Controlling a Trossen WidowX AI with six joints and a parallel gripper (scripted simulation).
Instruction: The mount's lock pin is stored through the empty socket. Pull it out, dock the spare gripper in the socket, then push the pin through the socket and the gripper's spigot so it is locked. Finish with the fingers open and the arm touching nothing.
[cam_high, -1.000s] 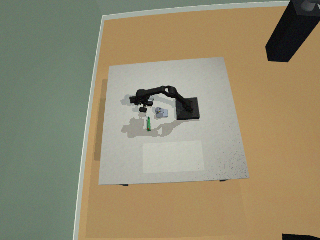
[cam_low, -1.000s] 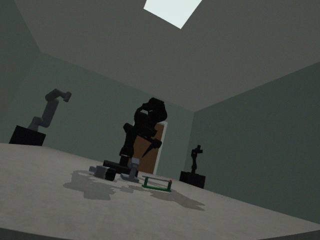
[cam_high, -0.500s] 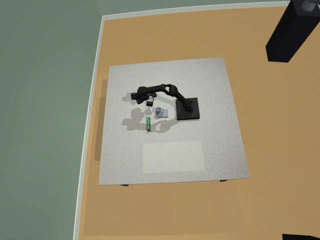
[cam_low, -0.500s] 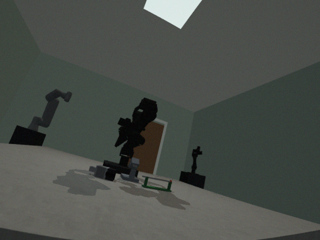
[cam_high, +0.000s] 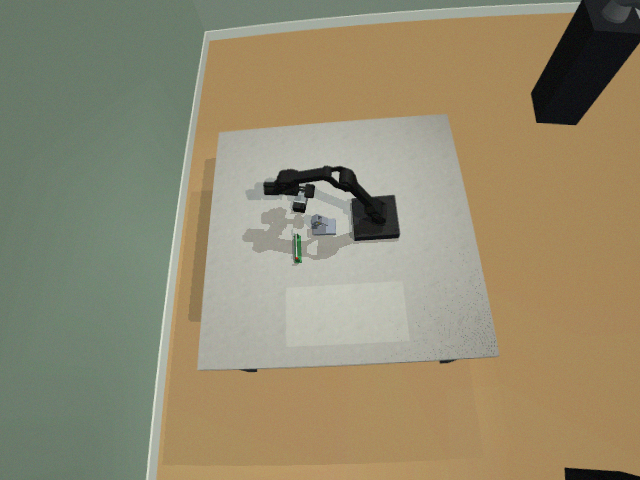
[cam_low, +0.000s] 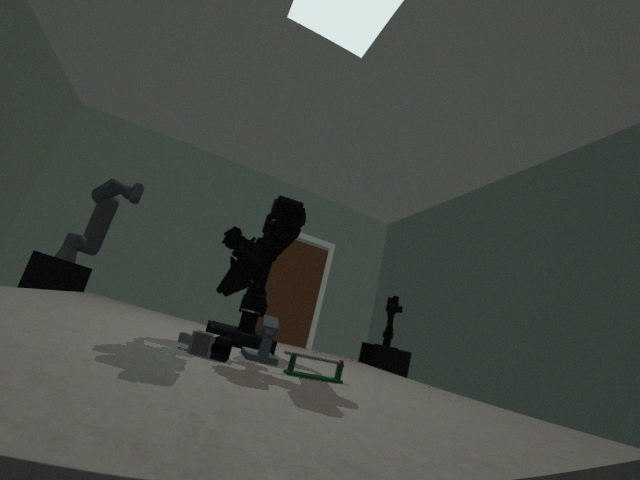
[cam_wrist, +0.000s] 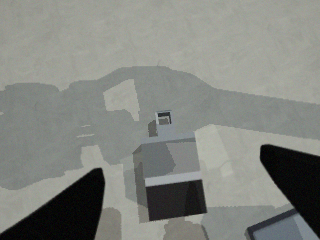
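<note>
Now: gripper tip 110 mm above the spare gripper. Also, from my gripper tip: green rack: 20 mm behind, 250 mm to the left, 110 mm below; then grey mount socket: 110 mm behind, 130 mm to the left, 80 mm below.
</note>
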